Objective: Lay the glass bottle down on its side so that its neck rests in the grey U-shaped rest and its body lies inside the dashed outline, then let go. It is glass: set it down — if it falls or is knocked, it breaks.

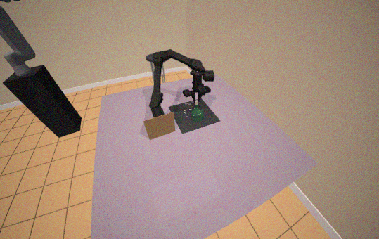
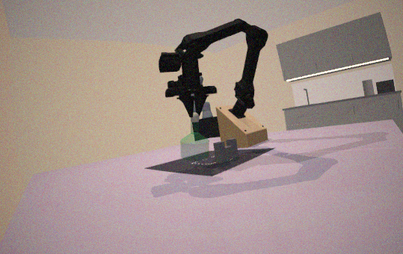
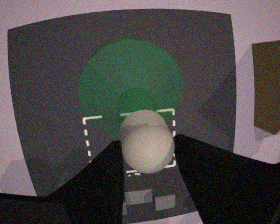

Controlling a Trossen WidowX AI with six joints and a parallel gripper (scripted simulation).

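Now: gripper tip 5 cm above the green glass bottle and 1 cm to the left of it. From my gripper tip the other things lie so: dark mat (15 cm below, 4 cm to the left).
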